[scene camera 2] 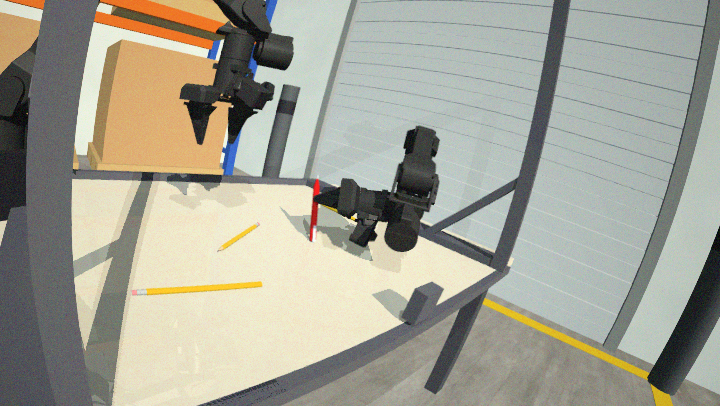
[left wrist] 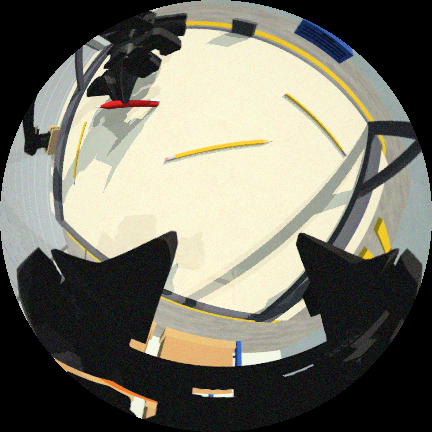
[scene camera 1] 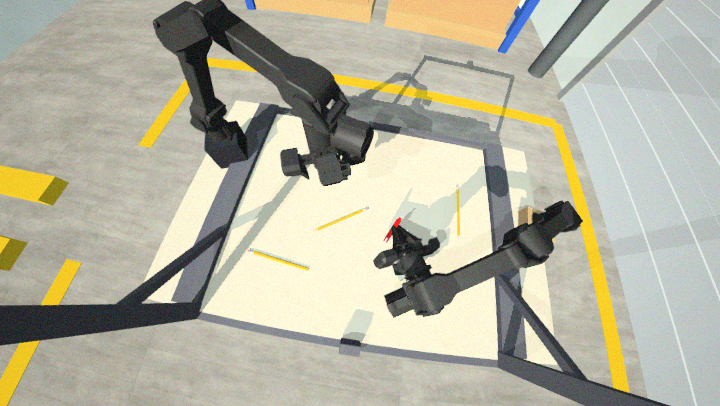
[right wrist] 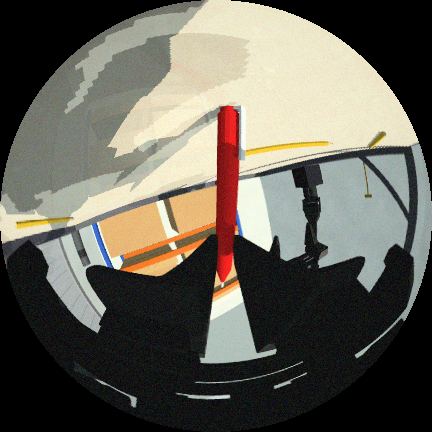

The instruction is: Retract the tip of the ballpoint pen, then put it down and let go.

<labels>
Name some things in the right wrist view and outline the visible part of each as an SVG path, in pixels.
My left gripper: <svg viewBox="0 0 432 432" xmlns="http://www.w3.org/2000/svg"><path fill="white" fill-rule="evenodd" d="M274 235L269 252L280 257L278 236ZM306 222L304 236L305 253L287 261L304 269L315 269L310 268L310 264L306 263L306 261L311 258L316 261L327 254L328 247L317 241L310 222Z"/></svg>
My right gripper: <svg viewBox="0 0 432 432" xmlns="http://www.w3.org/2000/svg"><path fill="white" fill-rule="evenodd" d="M6 258L17 302L49 354L59 363L110 386L66 371L107 403L147 421L215 432L284 421L324 403L349 386L376 361L403 324L400 318L362 355L355 357L404 311L414 274L413 257L395 243L387 250L385 267L368 292L357 279L364 256L304 269L234 234L233 263L255 351L276 351L249 360L200 363L199 357L205 356L216 274L216 234L210 234L162 275L99 264L88 266L86 278L106 307L98 332L81 323L46 279L48 264L43 253L29 239ZM183 394L229 394L229 398L189 398L188 395ZM116 389L136 397L135 407L130 407L131 400L129 396ZM290 380L290 383L279 386L277 388L274 388L273 386Z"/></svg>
A red ballpoint pen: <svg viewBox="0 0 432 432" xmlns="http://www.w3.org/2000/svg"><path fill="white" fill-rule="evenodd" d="M242 105L224 105L220 107L220 112L217 113L215 234L218 239L216 272L221 287L231 269L239 160L245 160L245 108Z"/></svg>
</labels>
